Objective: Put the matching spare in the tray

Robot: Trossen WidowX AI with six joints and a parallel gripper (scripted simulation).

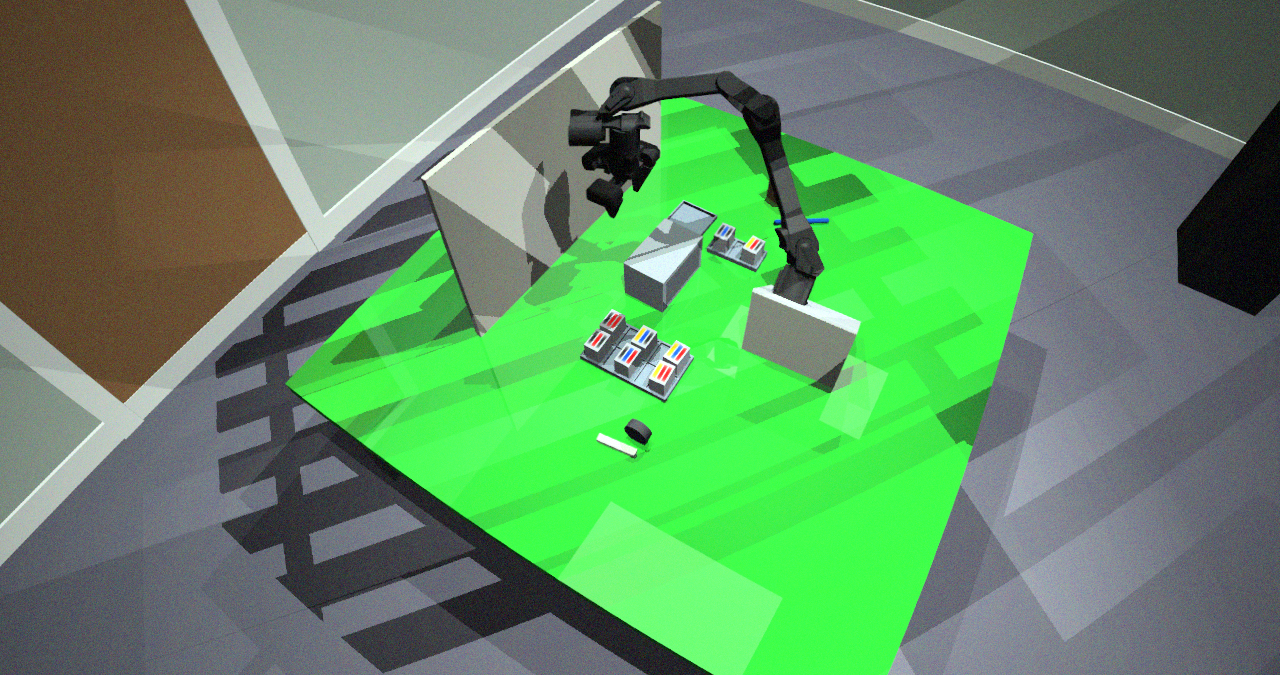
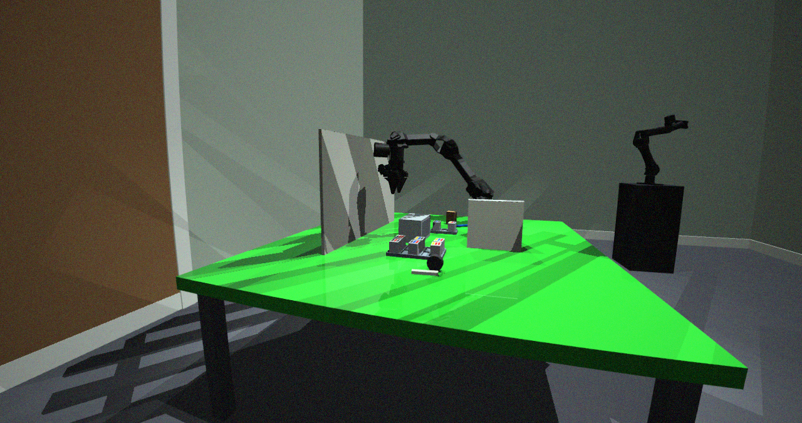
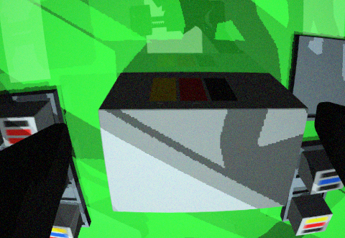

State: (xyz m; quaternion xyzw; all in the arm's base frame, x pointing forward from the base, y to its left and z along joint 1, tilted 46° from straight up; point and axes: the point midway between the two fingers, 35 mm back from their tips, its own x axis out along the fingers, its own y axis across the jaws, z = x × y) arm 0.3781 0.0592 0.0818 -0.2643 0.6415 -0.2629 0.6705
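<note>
My gripper tip is now 240 mm past the spare, 160 mm to the left of it and 160 mm above it. The rest, counted from my gripper tip: partition 150 mm ahead, 30 mm to the right, 20 mm above; then mounted unit 150 mm below, 90 mm behind; then tray 200 mm below, 180 mm to the right, 60 mm behind.
</note>
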